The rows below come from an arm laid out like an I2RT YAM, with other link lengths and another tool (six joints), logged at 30 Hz.
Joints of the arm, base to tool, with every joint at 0 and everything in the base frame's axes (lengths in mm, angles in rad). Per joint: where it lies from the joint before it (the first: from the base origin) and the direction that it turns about. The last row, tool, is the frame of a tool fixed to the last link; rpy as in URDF.
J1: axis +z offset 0 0 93.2
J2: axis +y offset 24 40.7 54.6
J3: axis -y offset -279.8 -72.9 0
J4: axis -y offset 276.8 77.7 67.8
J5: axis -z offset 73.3 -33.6 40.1
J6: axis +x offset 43.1 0 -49
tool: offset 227 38 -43 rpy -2.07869 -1.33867 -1.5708
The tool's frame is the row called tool.
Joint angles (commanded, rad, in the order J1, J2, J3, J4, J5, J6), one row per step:
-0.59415 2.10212 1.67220 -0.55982 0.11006 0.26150
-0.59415 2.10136 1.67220 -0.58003 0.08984 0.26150
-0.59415 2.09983 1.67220 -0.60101 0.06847 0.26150
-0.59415 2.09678 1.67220 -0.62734 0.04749 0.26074
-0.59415 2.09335 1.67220 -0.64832 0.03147 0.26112
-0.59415 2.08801 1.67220 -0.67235 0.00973 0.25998
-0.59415 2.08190 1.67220 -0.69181 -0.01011 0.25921
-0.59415 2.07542 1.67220 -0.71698 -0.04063 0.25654
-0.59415 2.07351 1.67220 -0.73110 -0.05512 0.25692
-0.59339 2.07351 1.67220 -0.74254 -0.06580 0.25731
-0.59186 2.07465 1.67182 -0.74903 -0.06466 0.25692
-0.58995 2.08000 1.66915 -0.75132 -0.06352 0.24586
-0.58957 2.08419 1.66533 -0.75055 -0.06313 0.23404
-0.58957 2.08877 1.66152 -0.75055 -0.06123 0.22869
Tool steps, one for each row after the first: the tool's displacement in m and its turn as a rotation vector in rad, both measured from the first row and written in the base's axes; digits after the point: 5 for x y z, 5 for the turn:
-0.00226 0.00820 -0.00231 0.02498 0.00659 0.01093
-0.00458 0.01681 -0.00405 0.05094 0.01252 0.02215
-0.00833 0.02621 -0.00546 0.07871 0.02191 0.03335
-0.01132 0.03350 -0.00582 0.10029 0.02845 0.04082
-0.01429 0.04257 -0.00517 0.12614 0.03356 0.05221
-0.01626 0.05034 -0.00340 0.14781 0.03500 0.06226
-0.01851 0.06166 -0.00142 0.17966 0.03598 0.07870
-0.02023 0.06752 -0.00117 0.19748 0.03853 0.08467
-0.02176 0.07250 -0.00174 0.21213 0.04237 0.08945
-0.02356 0.07433 -0.00322 0.21590 0.04963 0.09016
-0.02587 0.07633 -0.00752 0.21693 0.06183 0.10051
-0.02792 0.07736 -0.01130 0.21648 0.07120 0.11063
-0.03019 0.07805 -0.01528 0.21814 0.08036 0.11390

